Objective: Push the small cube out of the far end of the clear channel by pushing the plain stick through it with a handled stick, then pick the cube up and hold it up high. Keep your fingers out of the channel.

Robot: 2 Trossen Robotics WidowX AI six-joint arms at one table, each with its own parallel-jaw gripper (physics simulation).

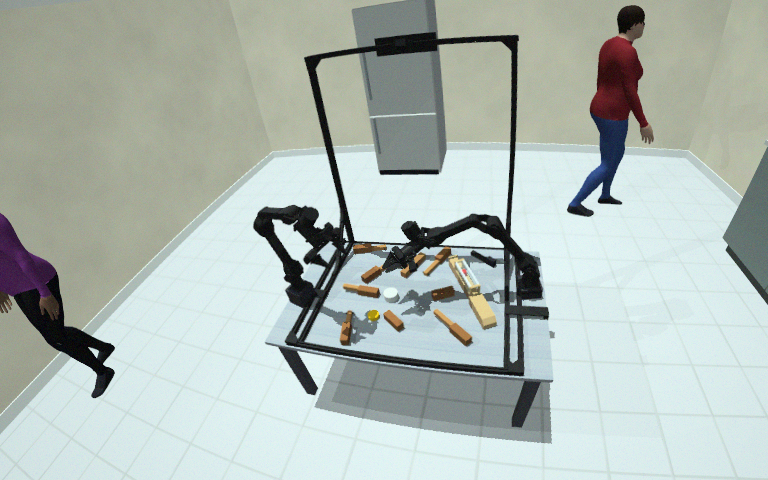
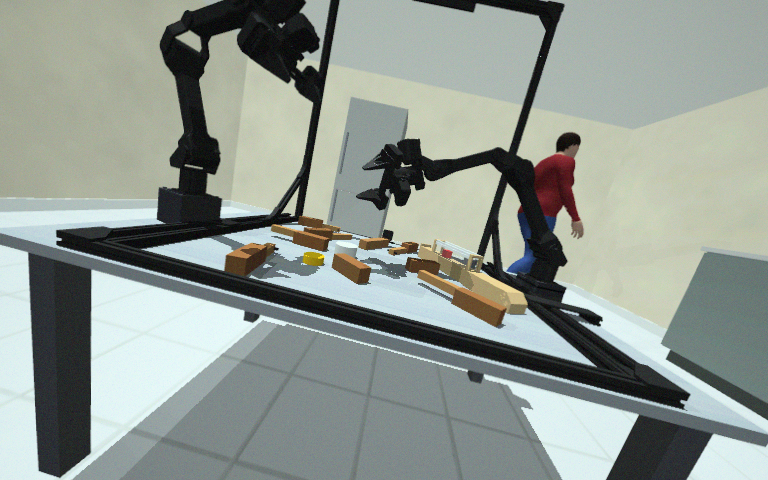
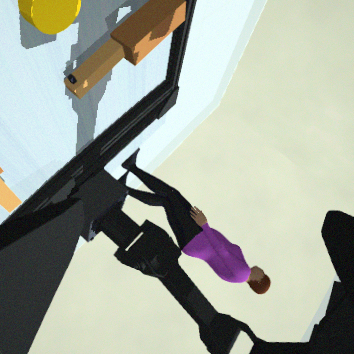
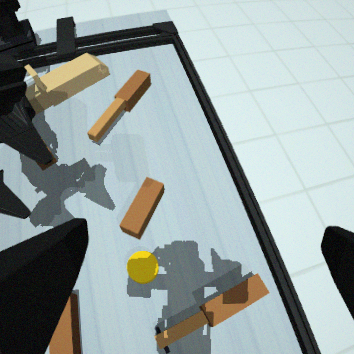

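Note:
The clear channel (image 1: 473, 281) (image 2: 471, 261) sits on a pale wooden base (image 1: 482, 310) (image 2: 498, 290) at the right of the table. A small red cube (image 1: 464, 272) (image 2: 446, 253) shows inside it. I cannot make out the plain stick for certain. Several handled sticks lie about, among them one (image 1: 455, 330) (image 2: 478, 305) (image 4: 134, 91) near the base and one (image 1: 346, 330) (image 2: 246, 258) (image 3: 150, 30) (image 4: 237, 301) at the front left. My left gripper (image 1: 394, 262) (image 2: 362, 181) (image 3: 205, 216) is open above the table's back part. My right gripper (image 1: 334, 254) (image 4: 207, 234) is open, high at the left.
Plain brown blocks (image 1: 393, 320) (image 2: 351, 268) (image 4: 142, 208), a yellow disc (image 1: 373, 315) (image 2: 313, 258) (image 3: 50, 15) (image 4: 142, 267) and a white cylinder (image 1: 390, 294) (image 2: 345, 249) stand mid-table. A black piece (image 1: 483, 258) lies at the back right. Black frame rails (image 1: 396, 360) (image 2: 339, 316) edge the table.

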